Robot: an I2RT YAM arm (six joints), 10 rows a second.
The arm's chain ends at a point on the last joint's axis. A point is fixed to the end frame.
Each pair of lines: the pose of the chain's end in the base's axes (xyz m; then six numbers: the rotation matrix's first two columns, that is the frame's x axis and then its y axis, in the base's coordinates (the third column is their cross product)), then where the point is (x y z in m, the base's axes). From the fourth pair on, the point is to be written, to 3 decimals.
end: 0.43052 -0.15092 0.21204 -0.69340 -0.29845 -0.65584 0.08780 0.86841 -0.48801
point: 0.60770 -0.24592 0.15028
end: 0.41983 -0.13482 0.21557 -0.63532 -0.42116 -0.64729 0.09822 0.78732 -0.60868
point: 0.60364 -0.23106 0.18120
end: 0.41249 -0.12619 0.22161 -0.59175 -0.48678 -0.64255 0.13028 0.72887 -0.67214
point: 0.59867 -0.22297 0.20750
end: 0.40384 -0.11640 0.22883 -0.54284 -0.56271 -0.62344 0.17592 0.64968 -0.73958
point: 0.591 -0.212 0.239
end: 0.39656 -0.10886 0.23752 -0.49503 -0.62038 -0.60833 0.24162 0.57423 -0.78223
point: 0.581 -0.203 0.272
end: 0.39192 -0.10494 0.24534 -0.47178 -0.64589 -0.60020 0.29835 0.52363 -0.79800
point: 0.572 -0.200 0.296
